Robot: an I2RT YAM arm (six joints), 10 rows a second.
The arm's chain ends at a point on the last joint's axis. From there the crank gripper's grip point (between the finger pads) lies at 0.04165 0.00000 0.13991 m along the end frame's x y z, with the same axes.
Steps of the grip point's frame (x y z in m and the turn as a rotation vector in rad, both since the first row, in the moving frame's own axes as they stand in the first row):
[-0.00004, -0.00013, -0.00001, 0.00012, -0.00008, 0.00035]
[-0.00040, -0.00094, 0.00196, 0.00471, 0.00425, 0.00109]
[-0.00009, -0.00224, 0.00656, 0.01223, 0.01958, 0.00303]
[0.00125, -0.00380, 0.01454, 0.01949, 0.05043, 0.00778]
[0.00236, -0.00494, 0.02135, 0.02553, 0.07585, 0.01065]
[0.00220, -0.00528, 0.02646, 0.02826, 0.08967, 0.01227]
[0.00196, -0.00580, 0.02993, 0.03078, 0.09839, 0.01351]
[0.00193, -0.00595, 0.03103, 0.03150, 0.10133, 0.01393]
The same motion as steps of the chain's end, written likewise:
[-0.00003, -0.00013, -0.00001, 0.00012, -0.00008, 0.00035]
[-0.00099, -0.00033, 0.00214, 0.00471, 0.00425, 0.00109]
[-0.00282, -0.00066, 0.00741, 0.01223, 0.01958, 0.00303]
[-0.00576, -0.00145, 0.01684, 0.01949, 0.05043, 0.00778]
[-0.00814, -0.00191, 0.02495, 0.02553, 0.07585, 0.01065]
[-0.01018, -0.00197, 0.03080, 0.02826, 0.08967, 0.01227]
[-0.01160, -0.00222, 0.03475, 0.03078, 0.09839, 0.01351]
[-0.01203, -0.00230, 0.03602, 0.03150, 0.10133, 0.01393]

